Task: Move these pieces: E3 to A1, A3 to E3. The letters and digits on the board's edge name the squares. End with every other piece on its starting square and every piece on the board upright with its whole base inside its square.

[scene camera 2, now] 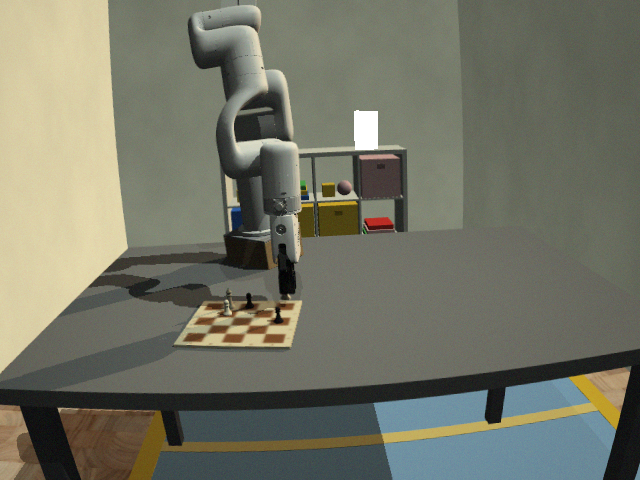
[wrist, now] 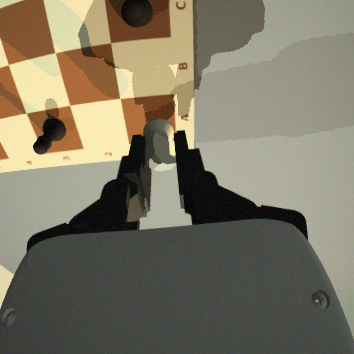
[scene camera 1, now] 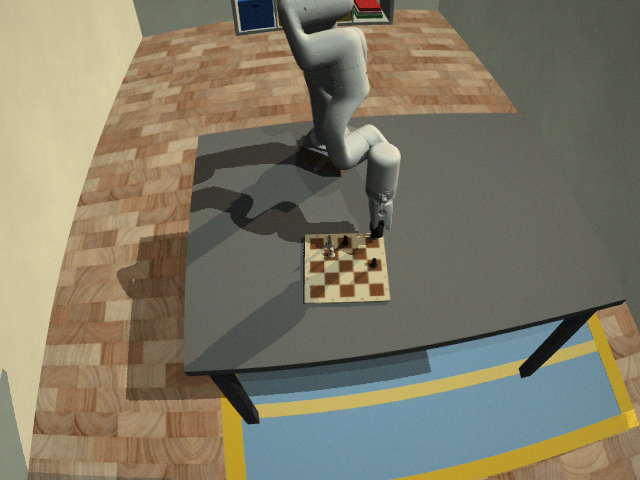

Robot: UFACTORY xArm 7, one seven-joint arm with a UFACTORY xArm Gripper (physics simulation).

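The gripper is shut on a white piece, mostly hidden by the fingers in the scene views. It holds the piece low over the A1 corner of the chessboard; the gap beneath is hard to tell. A black pawn stands upright on A3. Square E3 is bare.
A black pawn stands on C1. A taller white piece stands on D1, and a white pawn on D2. The board lies on a grey table.
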